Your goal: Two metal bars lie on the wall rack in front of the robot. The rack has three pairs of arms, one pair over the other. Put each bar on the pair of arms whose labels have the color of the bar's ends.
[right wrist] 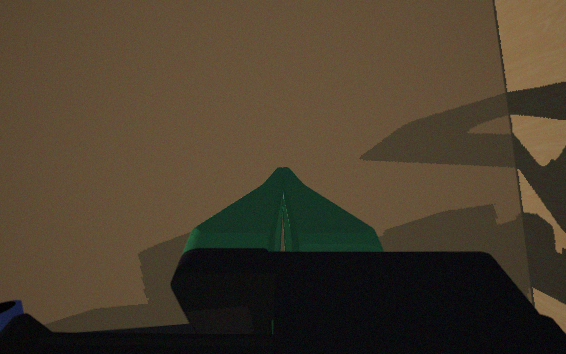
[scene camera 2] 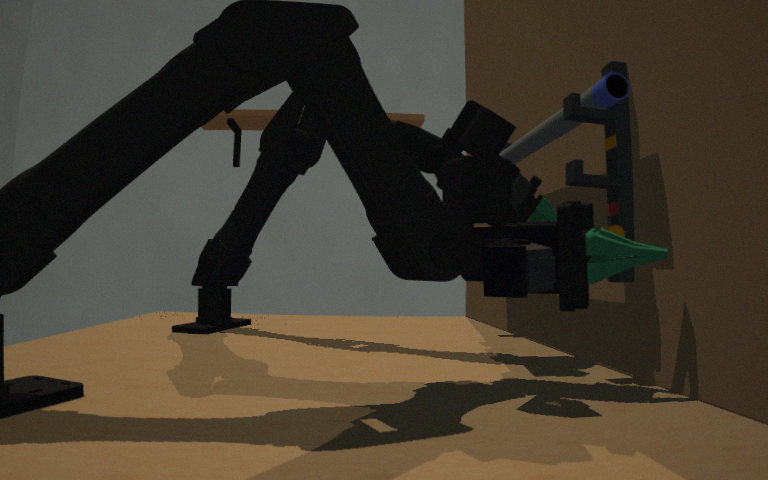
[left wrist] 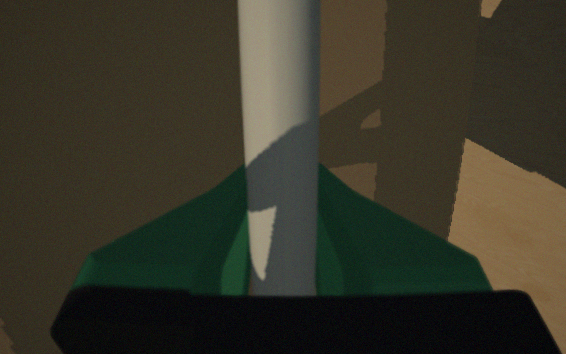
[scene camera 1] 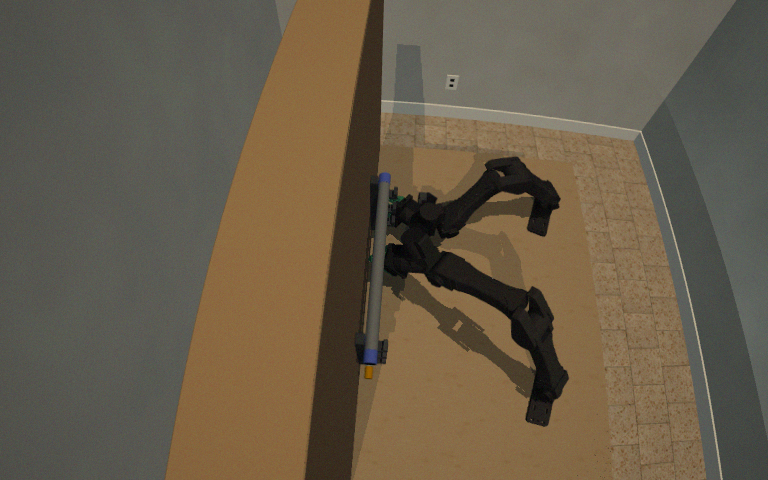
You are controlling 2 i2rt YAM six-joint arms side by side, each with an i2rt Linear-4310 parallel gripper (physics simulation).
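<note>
The blue-ended grey bar lies on the top pair of arms of the dark rack, above a yellow label. A red label is under the empty middle arm. The lowest arm is hidden. The second grey bar has yellow-orange ends; one end shows low at the rack. My left gripper is shut on this bar; scene camera 2 mostly hides it. My right gripper is shut and empty, its tips close to the wall beside the rack's near post.
The brown wall panel stands behind the rack. My two arms lie close together in front of it, over the wooden table top. The blue bar end shows at the lower left of the right wrist view. A wooden shelf hangs farther back.
</note>
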